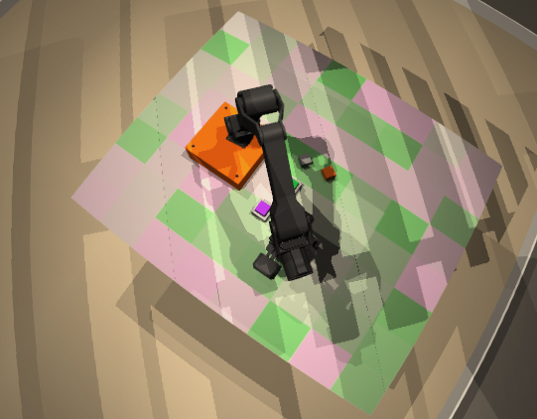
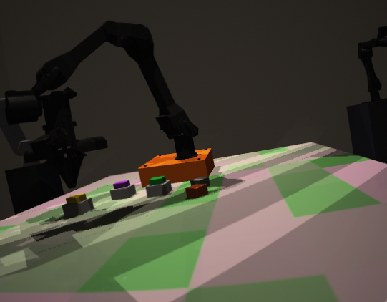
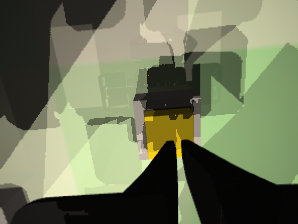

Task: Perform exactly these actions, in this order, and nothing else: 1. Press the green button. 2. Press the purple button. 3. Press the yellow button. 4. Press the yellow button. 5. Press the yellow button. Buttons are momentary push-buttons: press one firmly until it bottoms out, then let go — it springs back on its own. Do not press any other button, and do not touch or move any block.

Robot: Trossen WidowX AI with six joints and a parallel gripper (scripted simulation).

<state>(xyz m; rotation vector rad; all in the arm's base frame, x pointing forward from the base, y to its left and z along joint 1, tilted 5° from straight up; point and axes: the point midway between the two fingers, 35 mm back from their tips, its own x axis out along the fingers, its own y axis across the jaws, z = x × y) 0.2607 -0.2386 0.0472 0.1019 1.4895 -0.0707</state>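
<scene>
Now: gripper tip 30 mm above the yellow button. From my gripper tip the other things lie so: green button: 70 mm behind, 180 mm to the left, 30 mm below; purple button: 100 mm behind, 80 mm to the left, 30 mm below; orange block: 10 mm ahead, 270 mm to the left, 50 mm below.
</scene>
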